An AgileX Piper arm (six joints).
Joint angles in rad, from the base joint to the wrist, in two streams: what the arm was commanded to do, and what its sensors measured. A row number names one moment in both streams.
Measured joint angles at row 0:
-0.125 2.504 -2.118 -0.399 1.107 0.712
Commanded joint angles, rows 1 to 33:
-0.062 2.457 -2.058 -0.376 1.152 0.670
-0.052 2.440 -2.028 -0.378 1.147 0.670
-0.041 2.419 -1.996 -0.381 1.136 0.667
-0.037 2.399 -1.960 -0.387 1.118 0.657
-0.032 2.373 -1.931 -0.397 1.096 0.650
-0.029 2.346 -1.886 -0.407 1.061 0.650
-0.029 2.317 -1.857 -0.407 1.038 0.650
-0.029 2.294 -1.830 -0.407 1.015 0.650
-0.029 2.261 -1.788 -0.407 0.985 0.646
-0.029 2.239 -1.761 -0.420 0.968 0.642
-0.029 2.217 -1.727 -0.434 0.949 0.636
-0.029 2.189 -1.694 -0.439 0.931 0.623
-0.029 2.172 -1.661 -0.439 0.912 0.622
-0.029 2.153 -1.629 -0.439 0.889 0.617
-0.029 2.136 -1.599 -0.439 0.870 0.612
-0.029 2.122 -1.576 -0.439 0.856 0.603
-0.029 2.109 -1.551 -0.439 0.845 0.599
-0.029 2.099 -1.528 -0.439 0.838 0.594
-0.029 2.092 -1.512 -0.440 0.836 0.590
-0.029 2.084 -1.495 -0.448 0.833 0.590
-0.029 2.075 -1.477 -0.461 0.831 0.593
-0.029 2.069 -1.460 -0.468 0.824 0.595
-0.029 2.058 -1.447 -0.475 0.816 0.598
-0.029 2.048 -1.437 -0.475 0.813 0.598
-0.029 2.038 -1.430 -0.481 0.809 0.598
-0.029 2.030 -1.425 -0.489 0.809 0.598
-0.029 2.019 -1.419 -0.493 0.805 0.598
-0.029 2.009 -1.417 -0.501 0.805 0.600
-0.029 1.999 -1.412 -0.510 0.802 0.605
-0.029 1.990 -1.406 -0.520 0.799 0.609
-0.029 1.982 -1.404 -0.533 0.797 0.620
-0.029 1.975 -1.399 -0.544 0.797 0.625
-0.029 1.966 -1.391 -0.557 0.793 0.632
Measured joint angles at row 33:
-0.030 2.004 -1.410 -0.504 0.813 0.609
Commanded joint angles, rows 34 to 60:
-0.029 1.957 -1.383 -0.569 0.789 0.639
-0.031 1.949 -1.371 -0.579 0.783 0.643
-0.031 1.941 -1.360 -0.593 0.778 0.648
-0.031 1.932 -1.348 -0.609 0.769 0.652
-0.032 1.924 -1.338 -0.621 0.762 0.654
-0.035 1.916 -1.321 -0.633 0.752 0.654
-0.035 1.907 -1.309 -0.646 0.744 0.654
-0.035 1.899 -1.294 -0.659 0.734 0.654
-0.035 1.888 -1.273 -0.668 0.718 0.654
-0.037 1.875 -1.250 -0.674 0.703 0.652
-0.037 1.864 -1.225 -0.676 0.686 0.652
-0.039 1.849 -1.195 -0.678 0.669 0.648
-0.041 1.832 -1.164 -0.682 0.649 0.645
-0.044 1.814 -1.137 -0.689 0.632 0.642
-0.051 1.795 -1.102 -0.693 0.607 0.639
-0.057 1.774 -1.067 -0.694 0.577 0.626
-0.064 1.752 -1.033 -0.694 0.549 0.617
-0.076 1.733 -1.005 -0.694 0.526 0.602
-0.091 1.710 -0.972 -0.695 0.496 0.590
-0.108 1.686 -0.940 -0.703 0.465 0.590
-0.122 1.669 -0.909 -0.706 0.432 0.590
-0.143 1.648 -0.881 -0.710 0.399 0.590
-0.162 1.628 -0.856 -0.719 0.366 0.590
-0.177 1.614 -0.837 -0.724 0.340 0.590
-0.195 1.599 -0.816 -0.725 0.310 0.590
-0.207 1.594 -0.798 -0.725 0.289 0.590
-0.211 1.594 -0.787 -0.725 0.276 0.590
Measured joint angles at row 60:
-0.174 1.627 -0.842 -0.707 0.375 0.598
